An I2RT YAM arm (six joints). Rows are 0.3 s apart.
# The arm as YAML. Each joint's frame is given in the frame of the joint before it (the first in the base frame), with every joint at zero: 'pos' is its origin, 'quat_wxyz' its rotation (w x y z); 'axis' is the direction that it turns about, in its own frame. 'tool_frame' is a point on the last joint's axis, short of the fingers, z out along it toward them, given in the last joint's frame.
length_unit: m
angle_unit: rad
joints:
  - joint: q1
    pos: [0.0, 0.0, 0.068]
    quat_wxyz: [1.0, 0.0, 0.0, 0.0]
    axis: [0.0, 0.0, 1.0]
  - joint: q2
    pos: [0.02, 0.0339, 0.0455]
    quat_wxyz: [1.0, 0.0, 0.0, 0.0]
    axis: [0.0, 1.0, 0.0]
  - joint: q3
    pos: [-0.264, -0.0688, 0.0]
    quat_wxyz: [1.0, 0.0, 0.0, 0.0]
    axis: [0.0, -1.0, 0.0]
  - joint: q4
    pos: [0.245, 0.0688, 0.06]
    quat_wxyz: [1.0, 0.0, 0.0, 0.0]
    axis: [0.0, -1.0, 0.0]
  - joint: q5
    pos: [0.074, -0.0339, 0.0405]
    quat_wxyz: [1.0, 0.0, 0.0, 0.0]
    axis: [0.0, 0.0, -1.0]
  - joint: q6
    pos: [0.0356, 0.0, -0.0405]
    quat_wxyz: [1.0, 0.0, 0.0, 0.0]
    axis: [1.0, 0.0, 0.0]
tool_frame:
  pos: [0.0, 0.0, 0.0]
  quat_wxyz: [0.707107, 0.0, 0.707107, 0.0]
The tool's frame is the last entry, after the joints.
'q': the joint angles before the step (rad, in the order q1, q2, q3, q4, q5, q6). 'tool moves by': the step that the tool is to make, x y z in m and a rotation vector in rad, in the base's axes. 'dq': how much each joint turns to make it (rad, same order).
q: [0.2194 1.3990 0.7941 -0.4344 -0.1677 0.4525]
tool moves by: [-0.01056 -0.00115 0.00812 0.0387 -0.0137 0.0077]
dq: [0.0000 -0.0628 -0.0210 -0.0179 -0.0338 0.0116]
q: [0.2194 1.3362 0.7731 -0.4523 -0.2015 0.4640]
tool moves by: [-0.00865 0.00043 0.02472 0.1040 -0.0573 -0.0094]
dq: [-0.0002 -0.0920 0.0121 -0.0116 -0.0682 0.0596]
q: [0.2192 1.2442 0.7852 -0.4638 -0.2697 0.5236]
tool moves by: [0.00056 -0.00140 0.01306 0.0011 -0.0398 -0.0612]
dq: [0.0001 -0.0268 0.0231 0.0002 0.0442 0.0446]
